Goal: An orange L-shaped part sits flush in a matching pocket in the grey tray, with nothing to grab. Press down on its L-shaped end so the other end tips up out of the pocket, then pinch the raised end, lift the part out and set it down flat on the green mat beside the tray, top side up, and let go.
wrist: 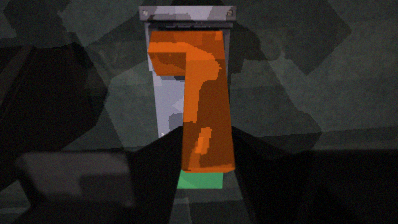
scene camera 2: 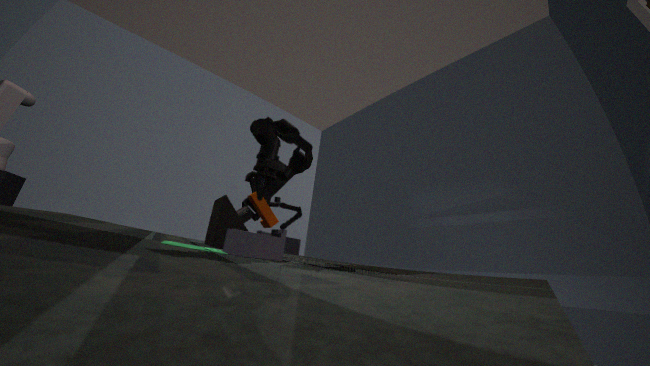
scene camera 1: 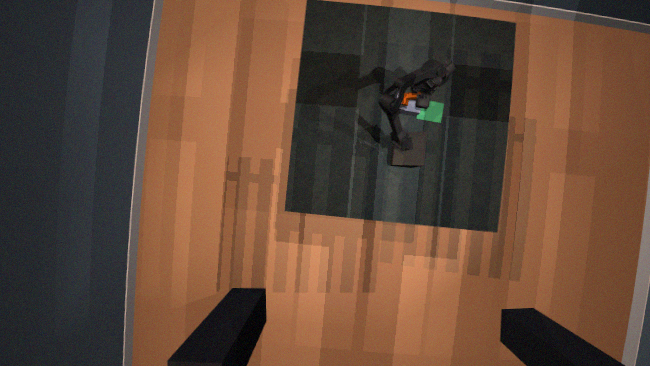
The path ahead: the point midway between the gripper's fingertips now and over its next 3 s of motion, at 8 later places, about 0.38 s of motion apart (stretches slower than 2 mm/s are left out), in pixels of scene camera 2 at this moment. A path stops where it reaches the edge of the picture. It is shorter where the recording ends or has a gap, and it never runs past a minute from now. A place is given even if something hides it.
My gripper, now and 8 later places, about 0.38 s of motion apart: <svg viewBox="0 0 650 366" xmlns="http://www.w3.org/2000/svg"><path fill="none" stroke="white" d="M257 200L239 197L220 192L204 188L199 191L198 196L196 203L194 208L192 215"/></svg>
